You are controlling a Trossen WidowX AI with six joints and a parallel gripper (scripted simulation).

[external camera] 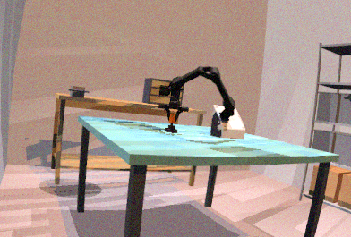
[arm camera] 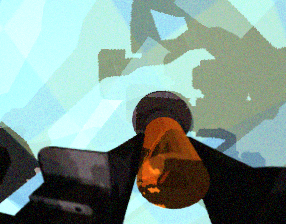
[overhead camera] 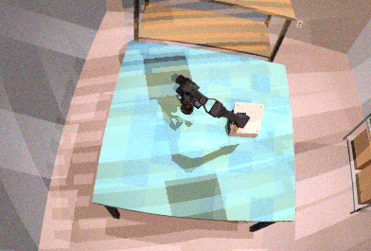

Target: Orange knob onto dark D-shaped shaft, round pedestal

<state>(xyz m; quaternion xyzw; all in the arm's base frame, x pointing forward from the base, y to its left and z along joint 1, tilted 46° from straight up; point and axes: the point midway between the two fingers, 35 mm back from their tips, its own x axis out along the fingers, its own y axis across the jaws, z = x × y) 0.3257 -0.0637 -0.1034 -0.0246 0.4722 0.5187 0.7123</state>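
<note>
My gripper tip is now 2 cm below the orange knob. From my gripper tip the other things lie so: round dark pedestal (4 cm below).
</note>
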